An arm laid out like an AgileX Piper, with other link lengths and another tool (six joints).
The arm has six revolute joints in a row. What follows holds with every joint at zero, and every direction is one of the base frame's.
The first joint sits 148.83 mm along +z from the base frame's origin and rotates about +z.
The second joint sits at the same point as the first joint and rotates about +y.
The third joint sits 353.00 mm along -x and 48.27 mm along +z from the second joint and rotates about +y.
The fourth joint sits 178.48 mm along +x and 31.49 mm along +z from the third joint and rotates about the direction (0.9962, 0, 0.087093).
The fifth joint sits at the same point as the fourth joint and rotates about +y.
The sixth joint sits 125.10 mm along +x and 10.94 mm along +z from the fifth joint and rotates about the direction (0.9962, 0, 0.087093).
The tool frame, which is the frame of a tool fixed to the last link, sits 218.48 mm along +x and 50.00 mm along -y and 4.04 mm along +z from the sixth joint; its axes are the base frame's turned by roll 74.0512, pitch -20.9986 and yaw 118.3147 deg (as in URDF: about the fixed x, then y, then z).
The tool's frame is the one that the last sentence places.
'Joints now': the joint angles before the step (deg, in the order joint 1, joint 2, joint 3, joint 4, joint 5, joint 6). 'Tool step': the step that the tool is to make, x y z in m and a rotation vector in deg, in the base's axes. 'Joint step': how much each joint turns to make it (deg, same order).
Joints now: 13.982 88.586 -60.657 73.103 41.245 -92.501
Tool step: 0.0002 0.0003 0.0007 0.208 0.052 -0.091
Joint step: -0.007 -0.004 -0.008 0.219 0.010 0.015
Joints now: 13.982 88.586 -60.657 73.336 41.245 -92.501
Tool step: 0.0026 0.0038 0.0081 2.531 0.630 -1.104
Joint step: 0.000 0.002 0.006 2.841 -0.003 -0.011
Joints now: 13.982 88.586 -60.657 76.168 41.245 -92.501
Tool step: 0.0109 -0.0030 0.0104 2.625 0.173 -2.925
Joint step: -0.002 -0.097 0.005 3.538 -1.726 -0.021
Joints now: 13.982 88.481 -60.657 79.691 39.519 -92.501
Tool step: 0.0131 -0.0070 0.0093 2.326 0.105 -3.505
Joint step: 0.011 -0.111 -0.010 3.444 -2.382 0.027
